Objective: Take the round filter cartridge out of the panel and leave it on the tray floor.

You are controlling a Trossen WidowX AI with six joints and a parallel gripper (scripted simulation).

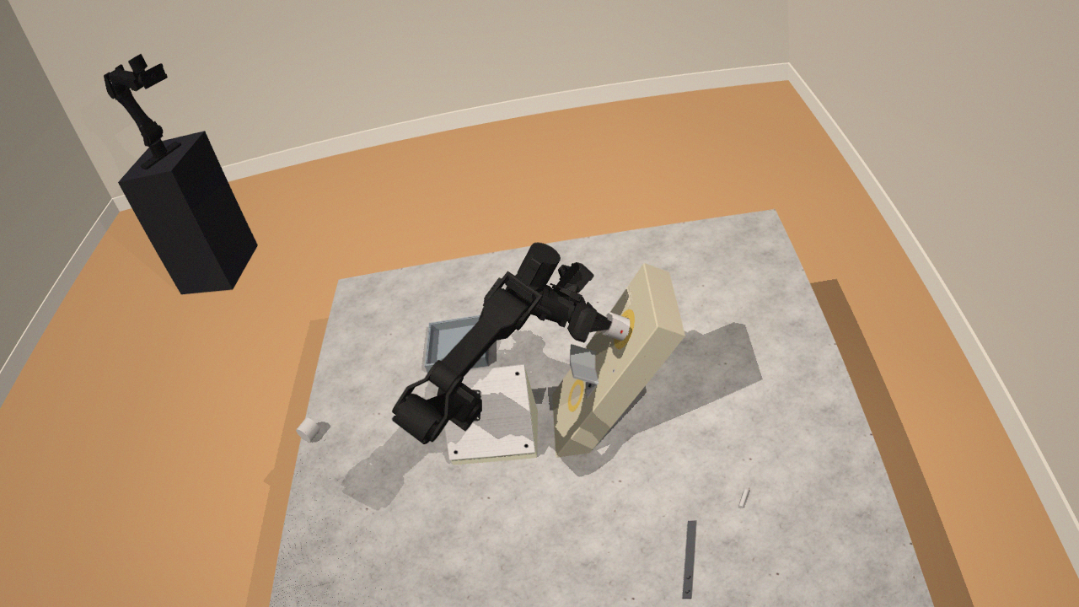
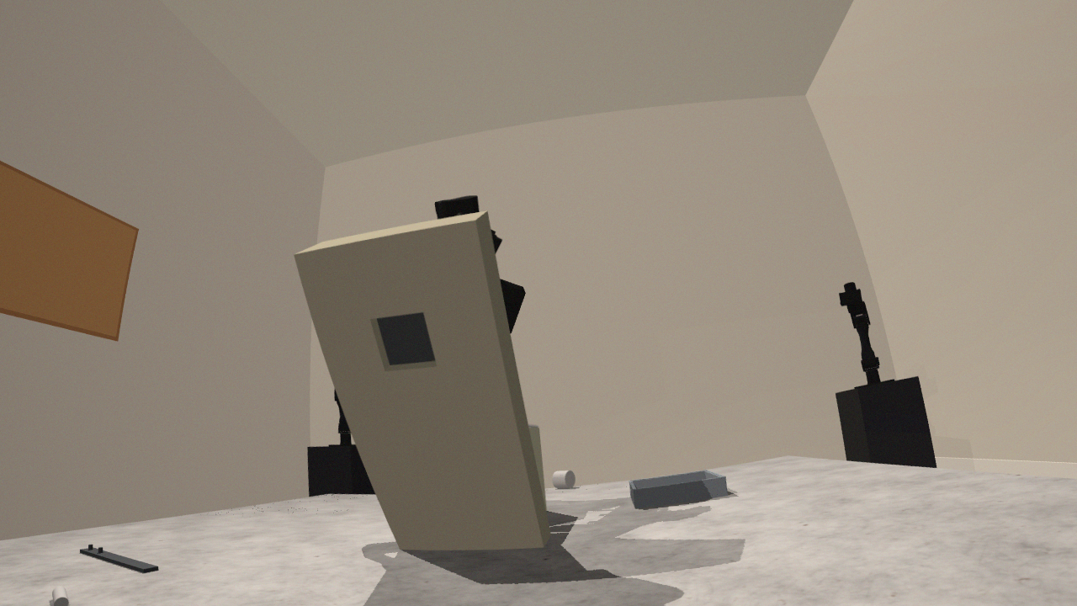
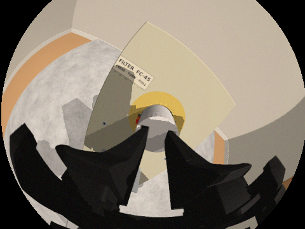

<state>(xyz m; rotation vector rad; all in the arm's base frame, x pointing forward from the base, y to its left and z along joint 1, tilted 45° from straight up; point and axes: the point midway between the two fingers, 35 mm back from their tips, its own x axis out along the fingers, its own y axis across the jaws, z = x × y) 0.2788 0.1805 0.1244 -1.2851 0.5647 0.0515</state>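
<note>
The beige service panel lies 100 mm below my gripper tip and 10 mm behind it. The rest, counted from my gripper tip: small peg 270 mm below, 250 mm ahead, 240 mm to the right; then round filter cartridge 10 mm below, 10 mm ahead; then grey tray 420 mm behind, 270 mm below, 230 mm to the left.
</note>
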